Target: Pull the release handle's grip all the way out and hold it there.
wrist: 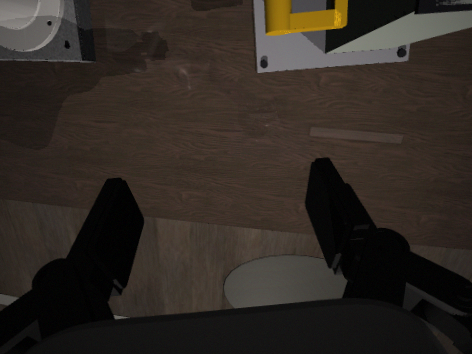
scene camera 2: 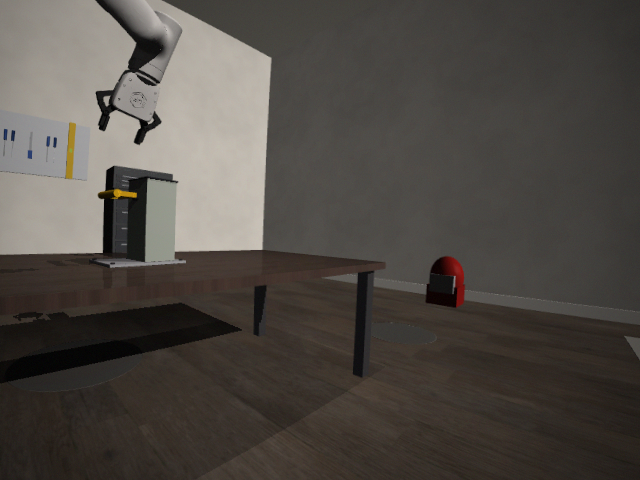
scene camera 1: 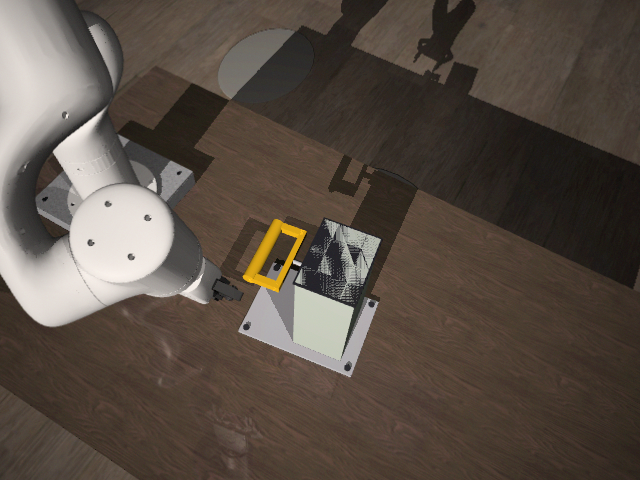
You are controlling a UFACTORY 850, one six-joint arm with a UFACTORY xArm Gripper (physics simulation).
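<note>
The release handle (scene camera 1: pixel 264 250) (scene camera 2: pixel 117 194) (wrist: pixel 277 17) is a yellow rectangular frame with a thick round grip bar on its outer side. It stands out level from the upper part of a tall pale green housing (scene camera 1: pixel 320 320) (scene camera 2: pixel 160 222) (wrist: pixel 400 37). A short silver rod (scene camera 1: pixel 296 264) shows between frame and housing. The housing stands on a grey base plate (scene camera 1: pixel 268 330) (scene camera 2: pixel 111 263) (wrist: pixel 325 62). My gripper (scene camera 2: pixel 120 135) (wrist: pixel 221 190) is open and empty, fingers pointing down, above the handle's height and apart from it. In the wrist view the handle is partly cut off at the top edge.
The wooden table (scene camera 1: pixel 465 335) (scene camera 2: pixel 310 263) bears the housing and the robot's grey base block (scene camera 1: pixel 180 180) (wrist: pixel 75 45). A dark cabinet (scene camera 2: pixel 114 175) stands behind the housing. A tool board (scene camera 2: pixel 46 155) hangs on the wall. A red object (scene camera 2: pixel 447 268) is at the right.
</note>
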